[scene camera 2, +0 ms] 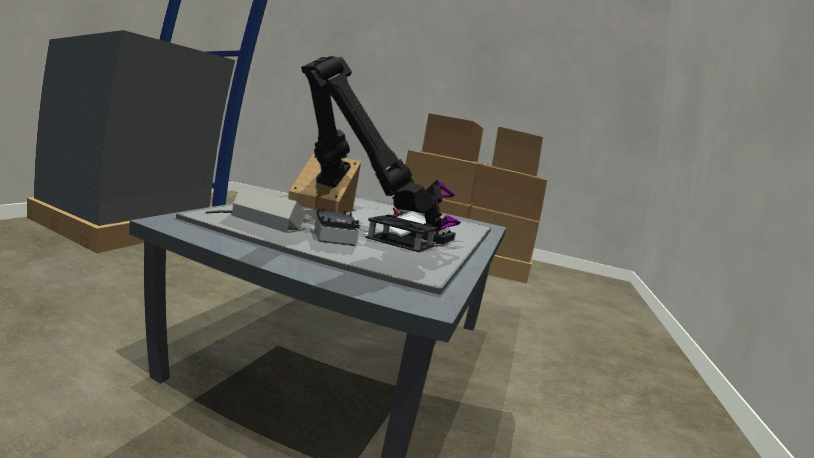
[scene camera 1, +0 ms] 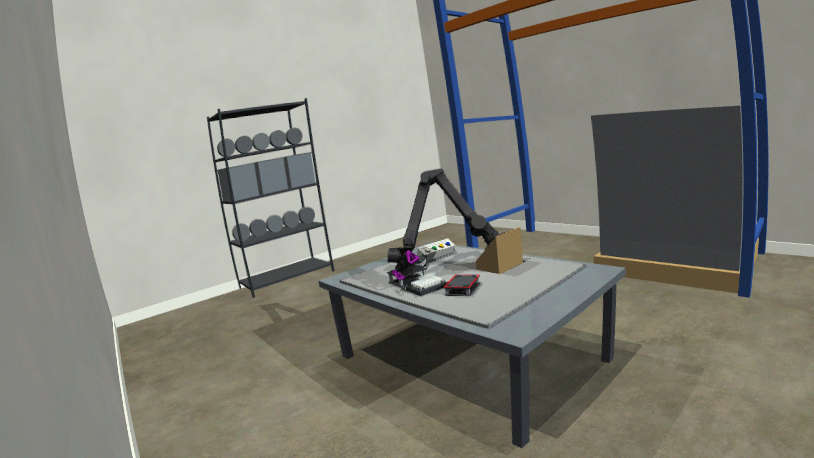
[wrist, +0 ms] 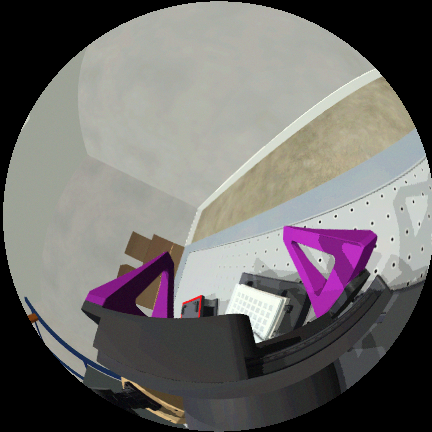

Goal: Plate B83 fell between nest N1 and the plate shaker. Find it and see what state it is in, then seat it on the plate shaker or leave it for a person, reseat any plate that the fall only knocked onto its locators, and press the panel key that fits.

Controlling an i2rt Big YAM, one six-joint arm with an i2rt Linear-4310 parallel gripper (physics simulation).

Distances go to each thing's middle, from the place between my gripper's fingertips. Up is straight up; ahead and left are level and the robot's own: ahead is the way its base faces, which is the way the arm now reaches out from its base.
Labels:
My hand is 290 mm to the left of the grey lidded box (scene camera 2: 334, 227), 240 mm past it and 80 mm above it.

